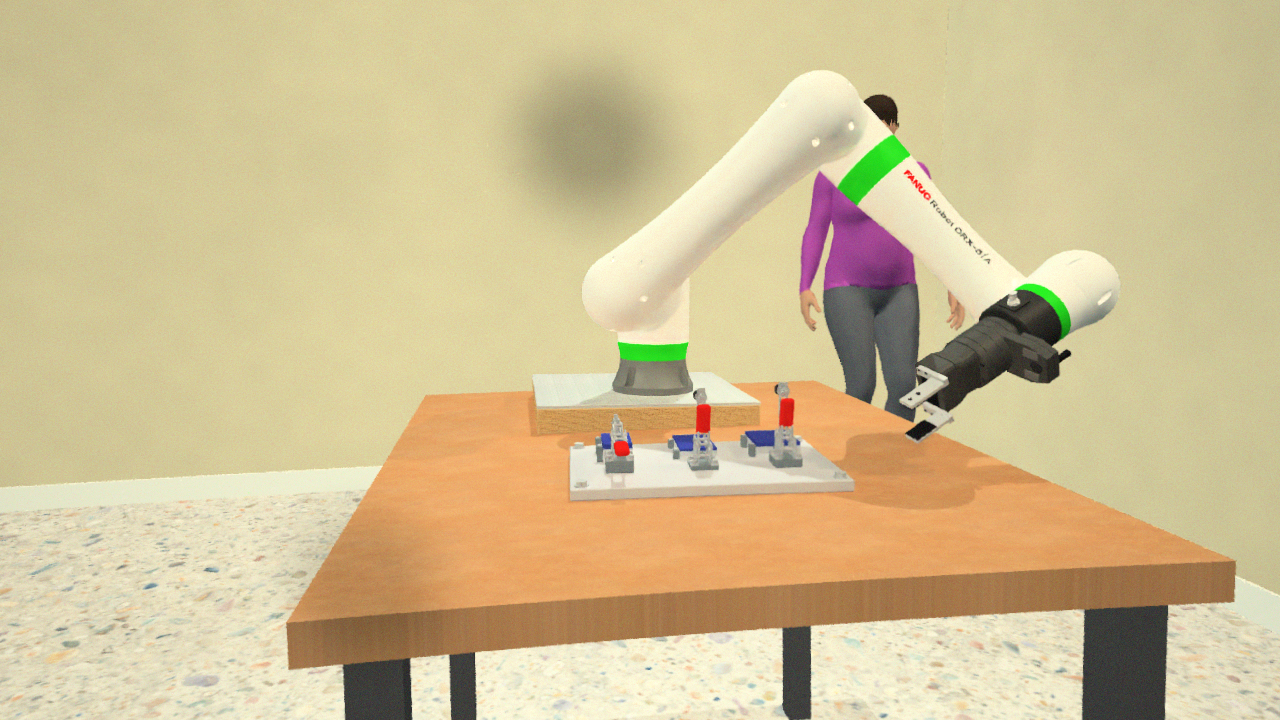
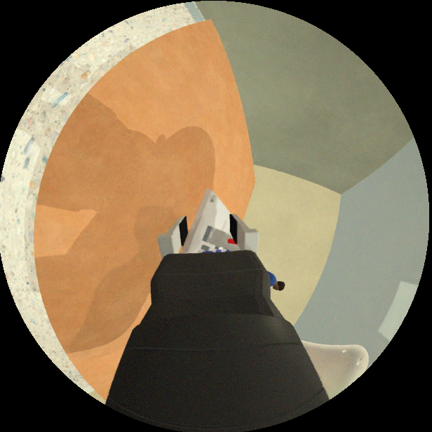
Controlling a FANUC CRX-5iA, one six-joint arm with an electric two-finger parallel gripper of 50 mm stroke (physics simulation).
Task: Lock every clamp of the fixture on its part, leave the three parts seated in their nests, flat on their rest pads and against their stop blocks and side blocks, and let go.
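Places are measured from the arm's base along level axes (x ahead, y left, z up), in centimetres.
Pixels of known places: gripper, fingertip midpoint: (image 1: 908, 422); arm's base, origin of the base link: (image 1: 652, 389).
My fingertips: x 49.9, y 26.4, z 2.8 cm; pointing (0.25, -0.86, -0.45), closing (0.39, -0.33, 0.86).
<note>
For each thing: its top centre in the pictures, then the offset to it from my fingertips. "spot": a spot on its surface instead. Level surfaces: height alone.
- pale fixture plate, middle of its top: (image 1: 699, 461) dx -6.1, dy -26.5, dz -5.6 cm
- left clamp, middle of its top: (image 1: 618, 422) dx -3.7, dy -37.7, dz +0.6 cm
- left part, middle of its top: (image 1: 616, 438) dx -10.9, dy -37.3, dz -3.0 cm
- middle clamp, surface spot: (image 1: 703, 418) spot: dx -1.8, dy -26.8, dz +1.1 cm
- right clamp, surface spot: (image 1: 785, 411) spot: dx -1.3, dy -16.1, dz +1.8 cm
- middle part, surface spot: (image 1: 694, 442) spot: dx -3.8, dy -27.6, dz -2.4 cm
- right part, middle of its top: (image 1: 771, 436) dx -10.3, dy -15.3, dz -3.5 cm
- wooden table, its level: dz -7.1 cm
The pale fixture plate (image 1: 666, 483) (image 2: 212, 215) lies on the table with three blue parts in a row. The left clamp (image 1: 621, 447) has its red handle low and its arm down at the left part (image 1: 607, 439). The middle clamp (image 1: 703, 418) and right clamp (image 1: 785, 411) stand with red handles upright and arms raised, by the middle part (image 1: 694, 442) and right part (image 1: 771, 437). Seating against pads and blocks is too small to tell. My gripper (image 1: 910, 419) (image 2: 208, 223) is open and empty, tilted, in the air right of the fixture.
The wooden table (image 1: 554, 555) (image 2: 175, 75) carries the fixture and, behind it, the robot's base board (image 1: 644, 418). A person (image 1: 868, 241) stands behind the table, partly hidden by the arm. The arm's shadow falls on the table right of the fixture.
</note>
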